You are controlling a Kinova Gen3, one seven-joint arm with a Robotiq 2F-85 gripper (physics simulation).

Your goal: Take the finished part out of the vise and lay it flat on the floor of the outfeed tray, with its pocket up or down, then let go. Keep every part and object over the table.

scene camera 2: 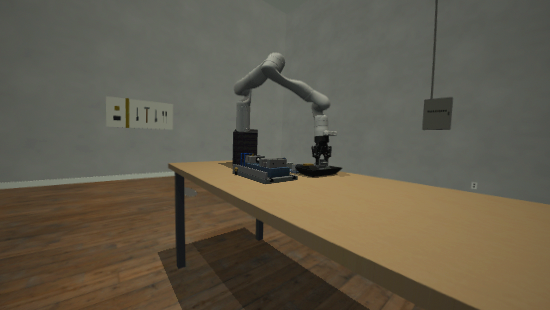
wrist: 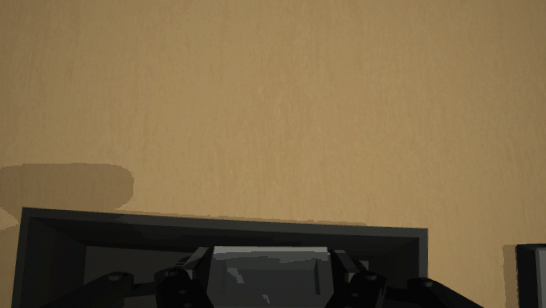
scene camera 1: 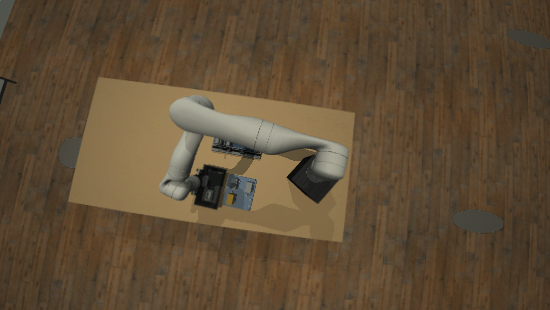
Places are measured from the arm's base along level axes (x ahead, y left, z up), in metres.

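Where they show: gripper, between the fingertips: [scene camera 2: 322,165] [wrist: 270,267] [scene camera 1: 202,180]; arm's base, origin of its link: [scene camera 2: 243,130].
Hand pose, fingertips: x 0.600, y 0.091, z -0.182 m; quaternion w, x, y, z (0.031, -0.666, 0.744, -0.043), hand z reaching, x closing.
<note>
Things, the pixels of their top centre, and the offset from my fingertips. Level surfaces: height alone.
- grey metal block, centre of its top: [wrist: 270,305] [scene camera 2: 321,159] dx -0.008, dy +0.001, dz +0.034 m
- grey vise, centre of its top: [scene camera 2: 263,156] [scene camera 1: 235,136] dx -0.175, dy -0.258, dz +0.041 m
- small grey part, centre of its top: [scene camera 1: 207,195] dx -0.036, dy +0.088, dz -0.011 m
- blue-grey plate, centre of its top: [scene camera 1: 239,192] dx -0.210, dy +0.060, dz -0.050 m
- yellow block, centre of its top: [scene camera 1: 229,199] dx -0.164, dy +0.099, dz -0.014 m
- table, height of its surface: dz -0.058 m
My gripper [scene camera 2: 322,158] [wrist: 270,267] is shut on the finished part, a grey metal block [scene camera 2: 323,164] [wrist: 271,274]. The part's upper side, with a recessed outline, shows between the fingers in the wrist view. The black outfeed tray [scene camera 1: 206,204] [scene camera 2: 304,171] [wrist: 225,220] stands under the gripper. The part is low over the tray, about at rim height in scene camera 2; whether it touches the tray floor is hidden. The blue and grey vise [scene camera 1: 235,149] [scene camera 2: 264,171] stands apart from the tray, partly covered by the arm in scene camera 1.
Another small grey part [scene camera 1: 209,195] lies in the tray towards one end. A blue-grey plate [scene camera 1: 241,192] with a yellow block [scene camera 1: 230,199] and grey pieces stands close beside the tray. The arm's black base [scene camera 1: 312,186] [scene camera 2: 245,146] stands on the table [scene camera 1: 125,145] [scene camera 2: 400,215].
</note>
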